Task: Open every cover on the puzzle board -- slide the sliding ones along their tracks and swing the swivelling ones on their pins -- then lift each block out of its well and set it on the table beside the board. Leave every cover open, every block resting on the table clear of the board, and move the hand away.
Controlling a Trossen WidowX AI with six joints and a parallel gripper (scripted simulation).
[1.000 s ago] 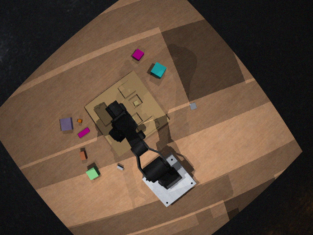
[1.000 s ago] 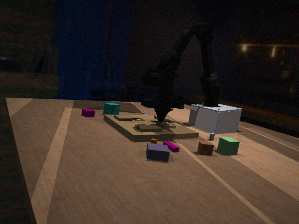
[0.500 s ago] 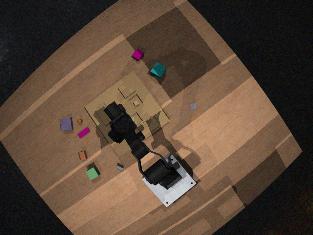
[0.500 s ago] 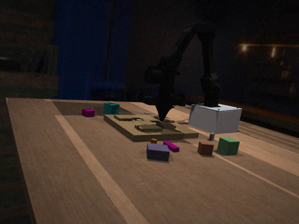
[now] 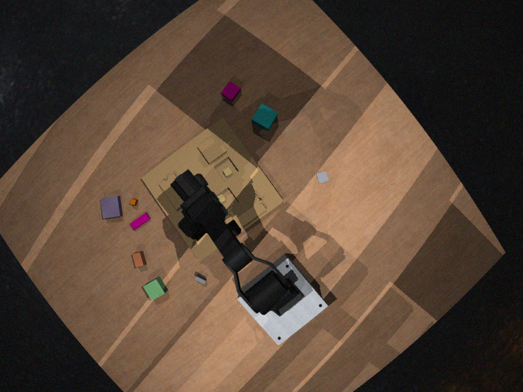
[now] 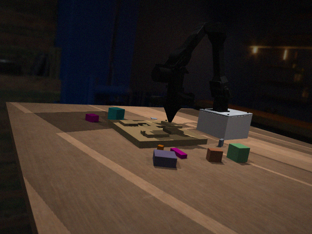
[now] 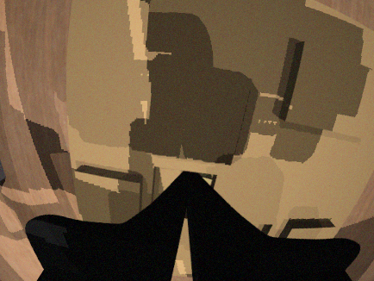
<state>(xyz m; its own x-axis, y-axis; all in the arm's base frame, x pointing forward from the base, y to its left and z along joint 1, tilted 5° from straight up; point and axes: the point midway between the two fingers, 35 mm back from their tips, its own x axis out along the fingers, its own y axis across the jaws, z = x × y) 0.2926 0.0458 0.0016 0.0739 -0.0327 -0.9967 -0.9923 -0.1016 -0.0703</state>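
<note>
Now: gripper tip 4 cm short of the tan puzzle board, 3 cm above it and 1 cm to the left of it. The rest, counted from my gripper tip: brown block (28 cm to the left, 4 cm below, 2 cm behind); then orange block (20 cm to the left, 14 cm ahead, 4 cm below); then magenta bar (22 cm to the left, 8 cm ahead, 5 cm below).
</note>
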